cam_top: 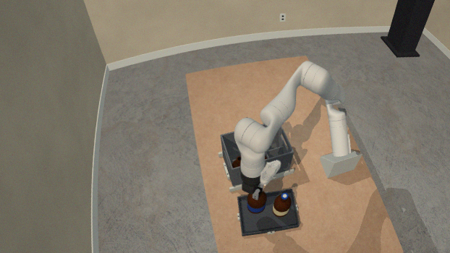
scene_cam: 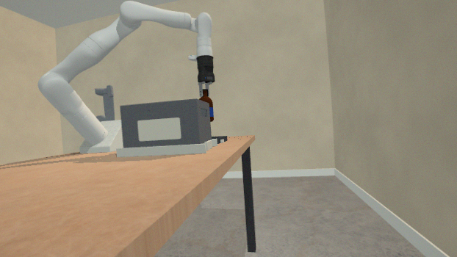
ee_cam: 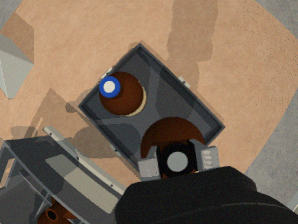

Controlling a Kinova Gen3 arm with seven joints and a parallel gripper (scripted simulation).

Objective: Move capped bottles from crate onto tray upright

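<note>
Right now my hand is 6 cm past the dark tray and 23 cm above it. The rest, counted from my hand: crate 5 cm behind, 26 cm to the right, 16 cm below.
</note>
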